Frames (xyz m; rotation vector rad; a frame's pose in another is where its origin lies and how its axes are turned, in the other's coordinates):
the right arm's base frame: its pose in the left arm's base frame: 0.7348 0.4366 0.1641 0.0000 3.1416 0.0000
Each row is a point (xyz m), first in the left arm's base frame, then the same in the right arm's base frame.
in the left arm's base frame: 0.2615 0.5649 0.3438
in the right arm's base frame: 0.4733 0.1283 -0.1797
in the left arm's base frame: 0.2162 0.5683 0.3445
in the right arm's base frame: 0.5186 0.1317 -0.1804
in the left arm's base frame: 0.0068 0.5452 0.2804
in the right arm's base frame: 0.7280 0.1086 -0.1163
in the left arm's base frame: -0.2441 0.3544 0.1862
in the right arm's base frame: 0.9789 -0.0822 -0.0221
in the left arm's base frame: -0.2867 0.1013 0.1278
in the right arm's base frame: 1.0215 -0.3353 0.0363
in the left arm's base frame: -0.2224 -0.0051 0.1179
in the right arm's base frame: 0.9572 -0.4417 0.0462
